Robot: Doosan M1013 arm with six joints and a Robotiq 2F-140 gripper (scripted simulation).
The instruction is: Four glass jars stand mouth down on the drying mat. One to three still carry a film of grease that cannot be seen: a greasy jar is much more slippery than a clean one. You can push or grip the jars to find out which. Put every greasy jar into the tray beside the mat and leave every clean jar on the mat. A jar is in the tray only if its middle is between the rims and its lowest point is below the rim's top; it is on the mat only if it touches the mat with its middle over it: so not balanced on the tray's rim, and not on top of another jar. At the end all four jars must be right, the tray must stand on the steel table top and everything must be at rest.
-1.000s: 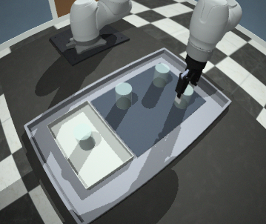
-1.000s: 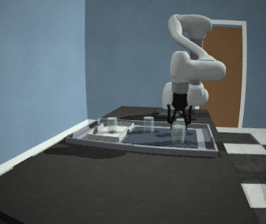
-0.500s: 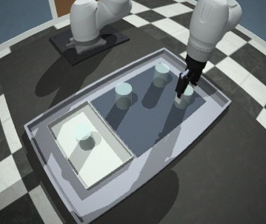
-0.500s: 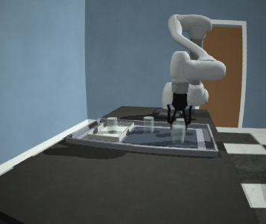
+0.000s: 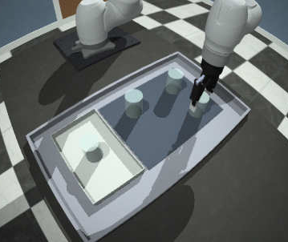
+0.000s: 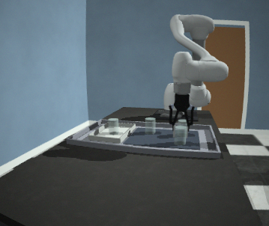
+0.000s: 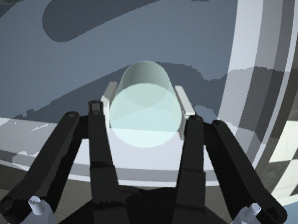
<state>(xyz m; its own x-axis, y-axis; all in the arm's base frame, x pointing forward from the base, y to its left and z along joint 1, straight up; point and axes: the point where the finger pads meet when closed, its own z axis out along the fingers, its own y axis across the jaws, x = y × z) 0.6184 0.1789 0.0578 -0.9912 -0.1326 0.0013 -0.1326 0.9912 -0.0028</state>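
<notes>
Right now my hand is 11 cm to the left of the drying mat, 7 cm past it and 7 cm above it. The rest, counted from my hand: tray: 42 cm to the right, 6 cm below, 3 cm behind; steel table top: 21 cm to the right, 7 cm below, 4 cm behind.
</notes>
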